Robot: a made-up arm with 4 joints.
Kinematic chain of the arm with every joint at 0, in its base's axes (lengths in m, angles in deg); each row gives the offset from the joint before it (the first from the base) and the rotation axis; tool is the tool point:
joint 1: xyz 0 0 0.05 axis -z
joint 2: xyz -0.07 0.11 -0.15 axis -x
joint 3: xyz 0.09 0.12 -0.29 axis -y
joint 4: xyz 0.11 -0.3 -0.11 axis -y
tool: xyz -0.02 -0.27 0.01
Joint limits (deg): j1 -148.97..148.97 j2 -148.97..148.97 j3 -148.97..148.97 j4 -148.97..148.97
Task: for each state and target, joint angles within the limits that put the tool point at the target. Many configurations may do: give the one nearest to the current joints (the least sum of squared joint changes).
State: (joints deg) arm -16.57 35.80 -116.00 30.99
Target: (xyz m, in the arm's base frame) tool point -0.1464 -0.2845 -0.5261
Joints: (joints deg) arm 12.41 -4.29 -81.96 40.37
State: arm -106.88 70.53 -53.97 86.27
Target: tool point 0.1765 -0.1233 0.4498
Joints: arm -62.15 104.66 -54.64 104.63
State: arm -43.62 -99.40 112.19 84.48
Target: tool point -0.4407 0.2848 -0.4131
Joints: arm -75.24 -115.51 80.20 81.97
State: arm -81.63 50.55 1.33 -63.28
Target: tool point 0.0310 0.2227 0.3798
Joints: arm -126.89 95.84 27.66 -67.42
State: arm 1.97 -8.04 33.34 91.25
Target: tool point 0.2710 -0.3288 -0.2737
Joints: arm -14.00 11.51 59.66 92.15
